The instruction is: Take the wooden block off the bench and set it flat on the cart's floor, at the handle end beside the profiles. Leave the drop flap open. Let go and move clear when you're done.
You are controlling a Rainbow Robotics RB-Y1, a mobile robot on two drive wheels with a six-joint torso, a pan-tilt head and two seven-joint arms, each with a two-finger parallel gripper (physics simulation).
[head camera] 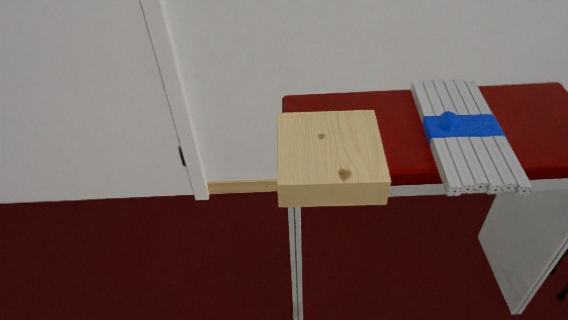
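Places are measured from the robot's base along level axes (x ahead, y left, z up), in millimetres.
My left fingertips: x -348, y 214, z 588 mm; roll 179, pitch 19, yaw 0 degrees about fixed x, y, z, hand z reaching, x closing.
Behind a point stands the place of what it marks.
The wooden block (327, 150) {x 800, y -63, z 793 mm}, pale with two dark knots, lies flat on the left end of the bench's red cushion (400, 150). Its front edge juts out past the bench's front side. The cart and its drop flap do not show in this view. Neither of my grippers shows in this view.
A bundle of white profiles (475, 162) {x 800, y -390, z 747 mm} with a blue band (475, 126) {x 921, y -426, z 749 mm} lies across the cushion, right of the block. White bench legs (295, 260) (525, 240) {x 929, y -707, z 274 mm} stand on the dark red floor (150, 255) {x 1078, y 594, z 0 mm}. A white wall (350, 45) {x 1428, y -183, z 697 mm} is behind, with a door (75, 100) {x 1379, y 800, z 537 mm} at left.
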